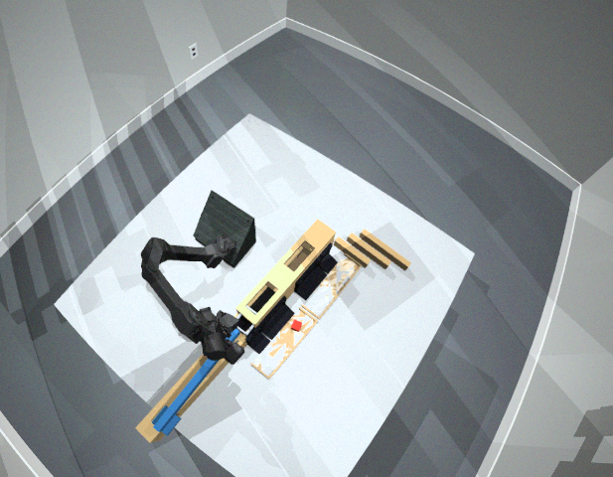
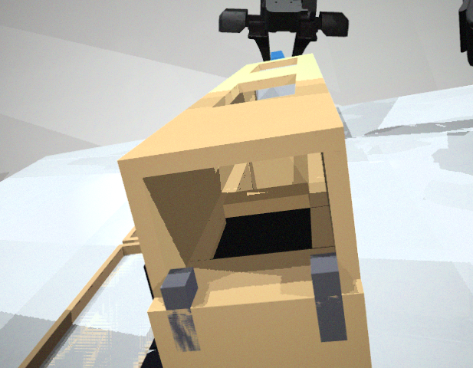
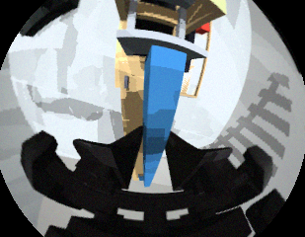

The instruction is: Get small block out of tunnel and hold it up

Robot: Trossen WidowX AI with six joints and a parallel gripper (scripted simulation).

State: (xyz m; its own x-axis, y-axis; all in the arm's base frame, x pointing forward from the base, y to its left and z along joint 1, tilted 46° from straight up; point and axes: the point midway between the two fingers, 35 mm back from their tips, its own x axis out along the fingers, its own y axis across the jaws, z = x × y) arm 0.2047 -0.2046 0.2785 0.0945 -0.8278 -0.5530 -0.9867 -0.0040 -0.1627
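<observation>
Right now my gripper tip is 23 cm to the right of the small red block, 16 cm short of it and 10 cm above it. The rest, counted from my gripper tip: tan covered tunnel: 11 cm to the left, 5 cm below, 4 cm ahead; thin tan frame: 29 cm to the left, 20 cm ahead, 12 cm below.
</observation>
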